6 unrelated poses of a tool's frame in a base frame.
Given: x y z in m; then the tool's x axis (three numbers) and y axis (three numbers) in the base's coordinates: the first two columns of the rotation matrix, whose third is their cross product.
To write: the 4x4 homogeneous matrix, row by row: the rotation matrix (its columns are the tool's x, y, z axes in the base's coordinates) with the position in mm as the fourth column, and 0 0 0 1 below. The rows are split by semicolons. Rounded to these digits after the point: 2 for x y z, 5 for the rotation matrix.
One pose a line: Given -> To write
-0.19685, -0.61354, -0.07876, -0.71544, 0.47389, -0.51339, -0.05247, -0.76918, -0.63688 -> -0.71544, -0.05247, -0.69670, -196.85; 0.47389, -0.76918, -0.42871, -613.54; -0.51339, -0.63688, 0.57517, -78.76; 0, 0, 0, 1
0.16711, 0.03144, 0.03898, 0.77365, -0.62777, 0.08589, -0.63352, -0.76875, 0.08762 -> 0.77365, -0.63352, 0.01102, 167.11; -0.62777, -0.76875, -0.12220, 31.44; 0.08589, 0.08762, -0.99245, 38.98; 0, 0, 0, 1
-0.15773, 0.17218, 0.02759, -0.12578, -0.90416, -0.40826, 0.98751, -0.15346, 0.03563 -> -0.12578, 0.98751, -0.09487, -157.73; -0.90416, -0.15346, -0.39868, 172.18; -0.40826, 0.03563, 0.91217, 27.59; 0, 0, 0, 1
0.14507, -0.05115, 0.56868, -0.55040, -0.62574, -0.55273, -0.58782, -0.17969, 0.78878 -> -0.55040, -0.58782, -0.59289, 145.07; -0.62574, -0.17969, 0.75905, -51.15; -0.55273, 0.78878, -0.26892, 568.68; 0, 0, 0, 1
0.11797, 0.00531, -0.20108, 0.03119, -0.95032, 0.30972, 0.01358, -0.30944, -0.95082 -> 0.03119, 0.01358, 0.99942, 117.97; -0.95032, -0.30944, 0.03386, 5.31; 0.30972, -0.95082, 0.00325, -201.08; 0, 0, 0, 1
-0.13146, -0.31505, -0.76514, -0.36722, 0.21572, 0.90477, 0.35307, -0.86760, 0.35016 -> -0.36722, 0.35307, 0.86051, -131.46; 0.21572, -0.86760, 0.44803, -315.05; 0.90477, 0.35016, 0.24244, -765.14; 0, 0, 0, 1
